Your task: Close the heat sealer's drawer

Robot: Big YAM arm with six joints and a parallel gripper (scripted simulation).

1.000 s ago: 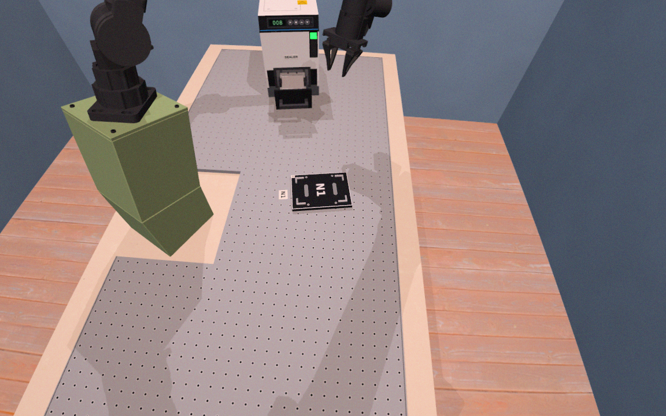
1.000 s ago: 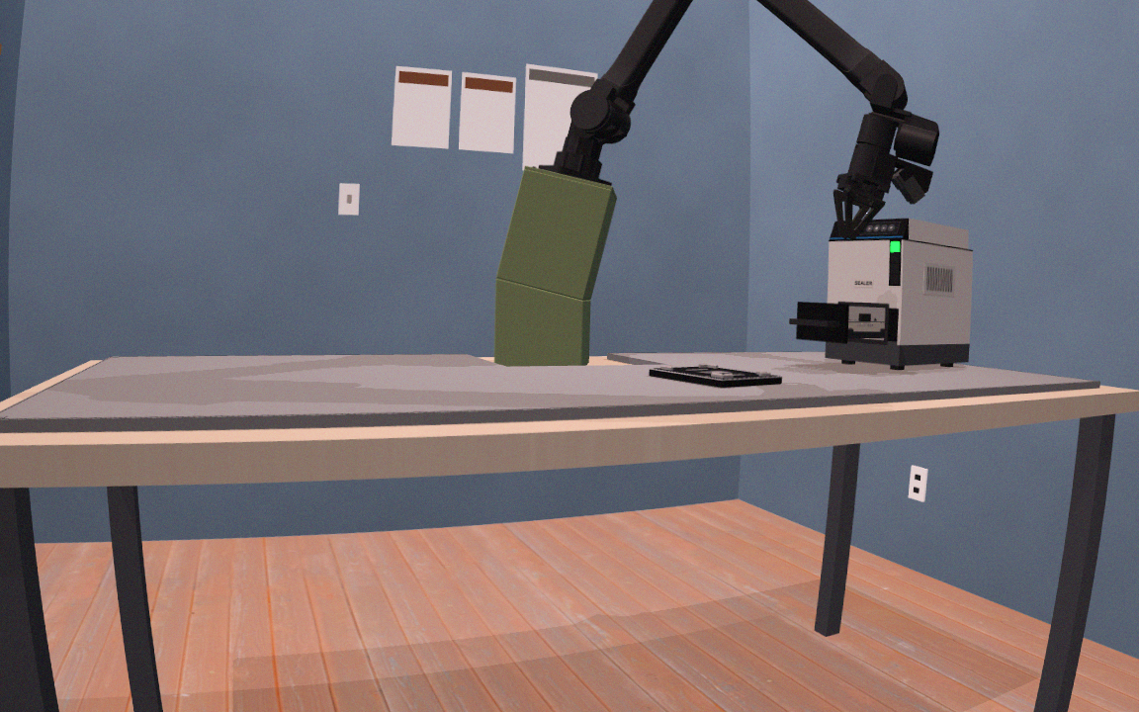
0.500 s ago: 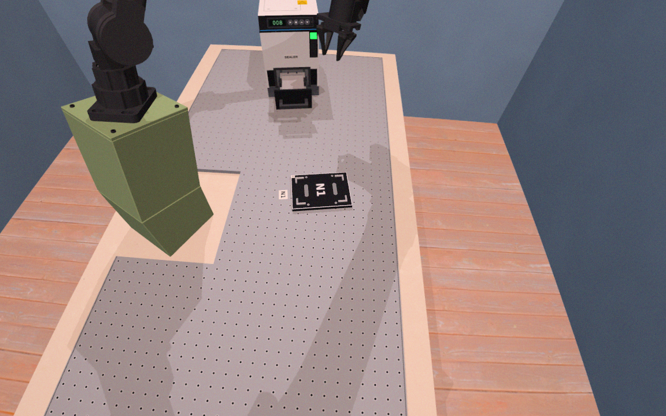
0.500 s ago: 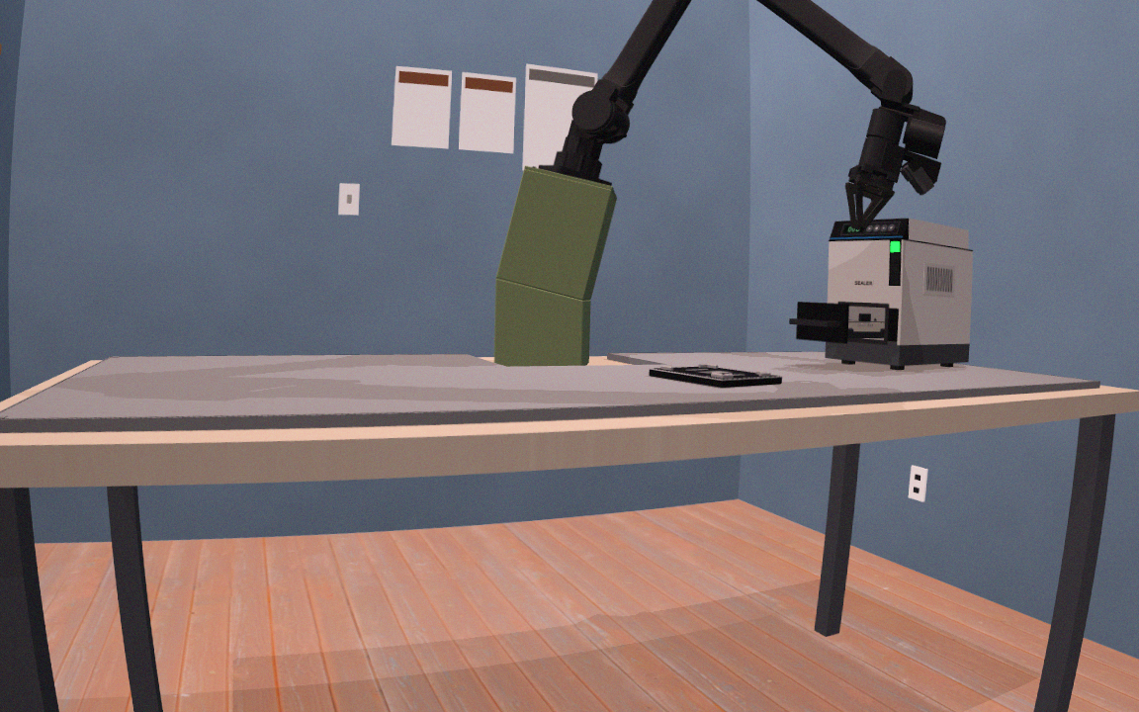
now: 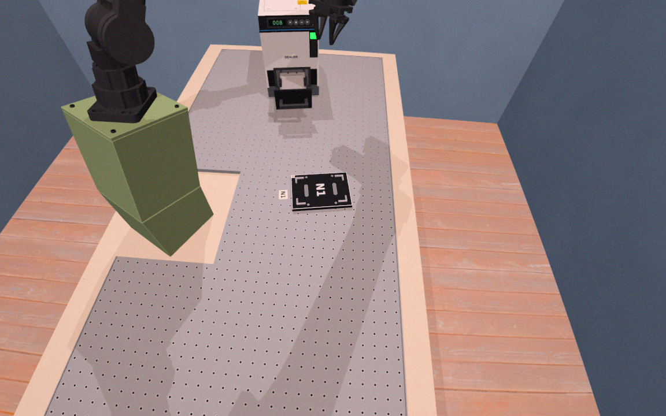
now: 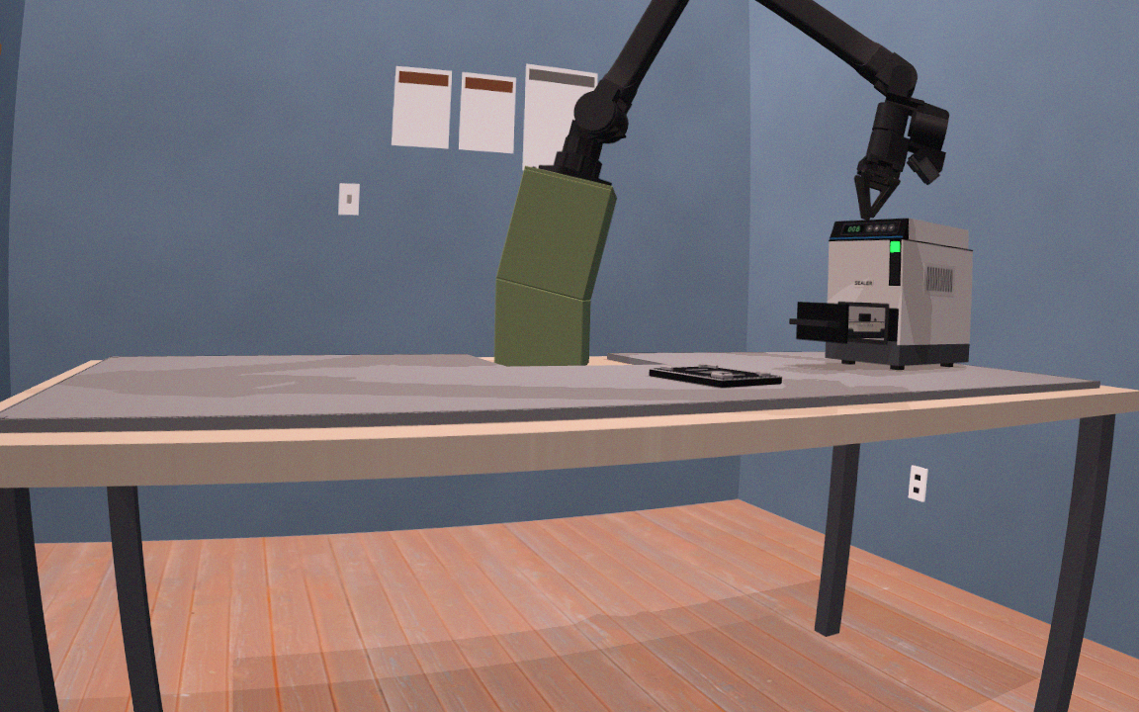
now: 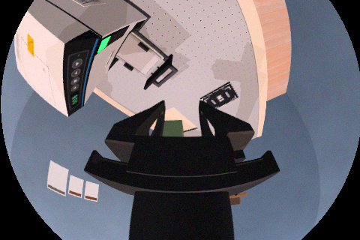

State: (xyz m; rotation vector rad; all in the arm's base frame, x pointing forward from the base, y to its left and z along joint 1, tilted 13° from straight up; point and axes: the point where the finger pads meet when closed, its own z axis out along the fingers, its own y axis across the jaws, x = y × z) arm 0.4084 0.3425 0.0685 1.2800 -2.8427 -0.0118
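Right now the black drawer is 10 cm behind my hand, 6 cm to the left of it and 20 cm below it. Also, from my hand: small white label (13 cm behind, 32 cm to the right, 28 cm below).
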